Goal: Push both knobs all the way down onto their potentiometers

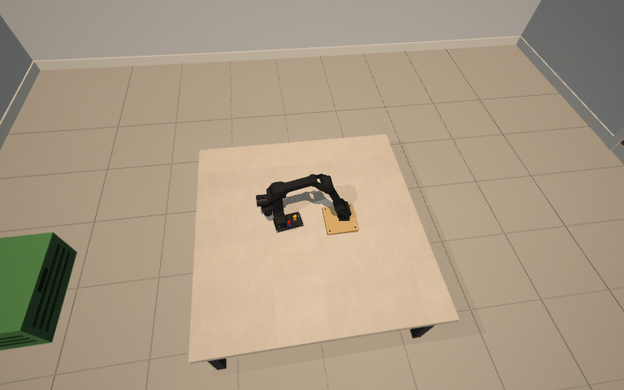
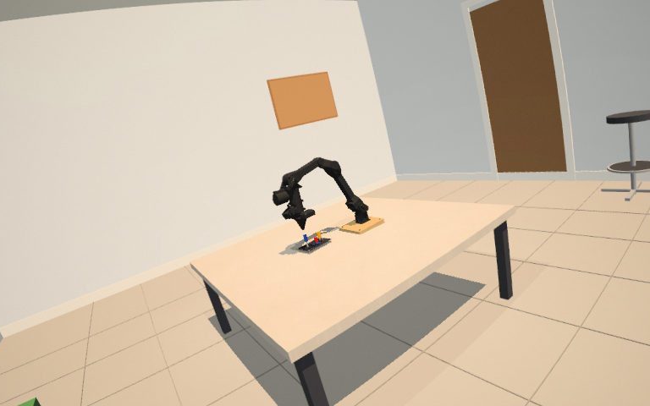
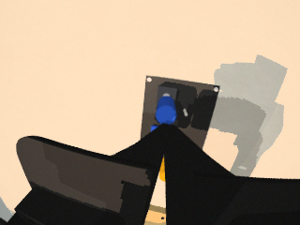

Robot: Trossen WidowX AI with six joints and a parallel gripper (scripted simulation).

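Now: the blue knob 50 mm below my gripper tip. The rest, counted from my gripper tip: yellow knob: 90 mm behind, 70 mm below, 40 mm to the right.
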